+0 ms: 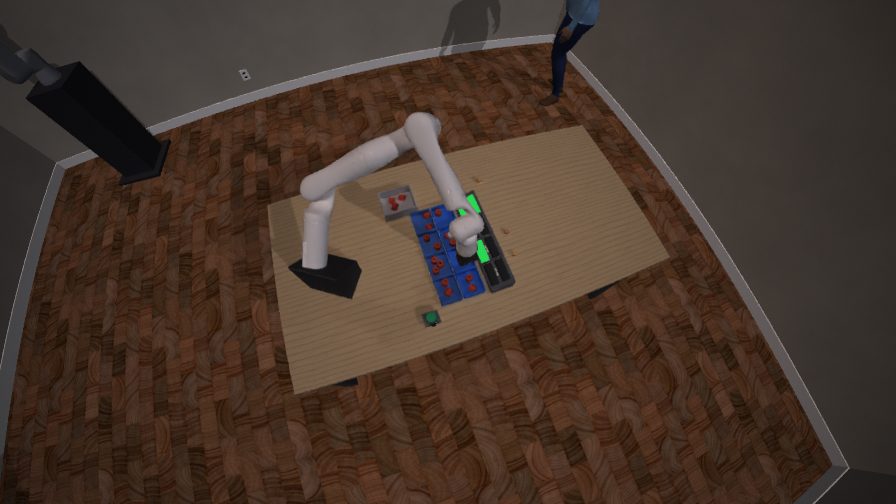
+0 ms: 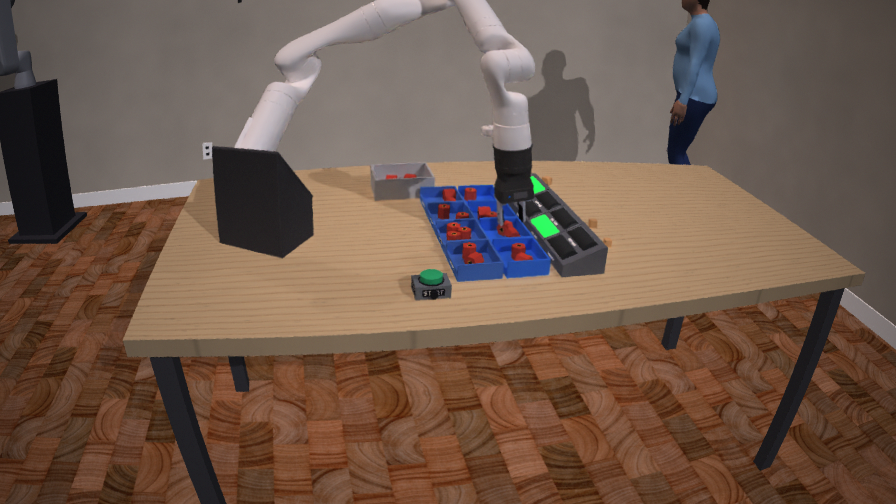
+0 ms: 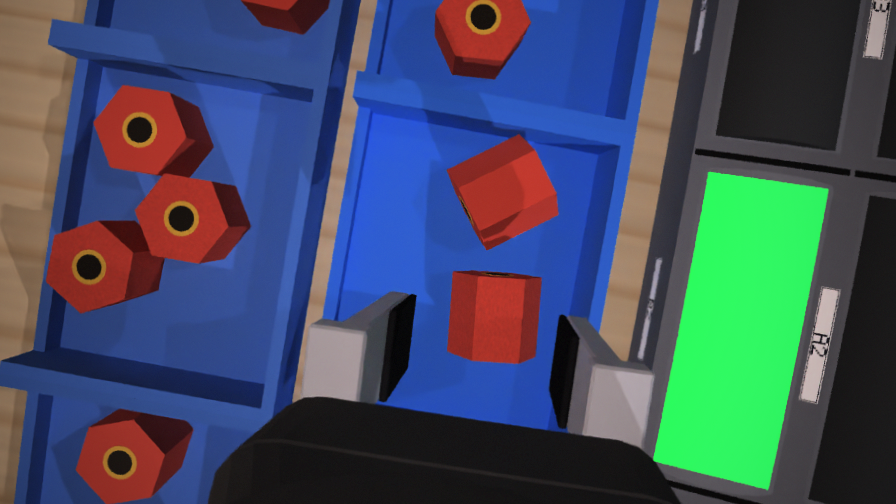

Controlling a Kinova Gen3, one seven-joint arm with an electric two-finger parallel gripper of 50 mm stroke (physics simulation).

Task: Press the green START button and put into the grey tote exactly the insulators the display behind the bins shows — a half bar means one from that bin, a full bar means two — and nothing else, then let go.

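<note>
My gripper (image 3: 482,351) is open and hangs over a blue bin, its fingers on either side of a red hexagonal insulator (image 3: 493,316) without touching it. A second insulator (image 3: 503,189) lies tilted just beyond it in the same bin. The blue bins (image 2: 485,228) hold several red insulators. The dark display (image 2: 559,226) beside them shows a full green bar (image 3: 739,325) labelled H2 next to this bin and another green bar (image 2: 536,184) farther back. The grey tote (image 2: 401,179) holds red insulators. The green START button (image 2: 431,277) sits near the table's front.
The arm's black base (image 2: 260,200) stands at the table's left. A person (image 2: 692,75) stands behind the table's far right corner. A black pedestal (image 2: 34,156) stands on the floor at left. Small tan bits (image 2: 593,222) lie beside the display.
</note>
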